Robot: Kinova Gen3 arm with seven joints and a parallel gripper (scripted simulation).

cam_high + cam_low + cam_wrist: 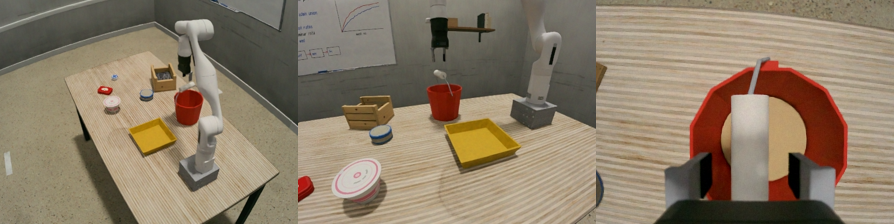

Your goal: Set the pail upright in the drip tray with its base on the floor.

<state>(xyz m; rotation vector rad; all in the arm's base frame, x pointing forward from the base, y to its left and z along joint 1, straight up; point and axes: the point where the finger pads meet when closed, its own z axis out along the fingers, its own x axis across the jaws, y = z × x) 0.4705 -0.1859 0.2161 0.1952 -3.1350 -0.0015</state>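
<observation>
Right now my hand is 10 mm past the pail handle and 110 mm above it. The rest, counted from my hand: yellow drip tray: 80 mm behind, 290 mm to the left, 300 mm below; then red pail: 10 mm behind, 180 mm below; then blue-rimmed round tin: 310 mm ahead, 140 mm to the left, 300 mm below.
</observation>
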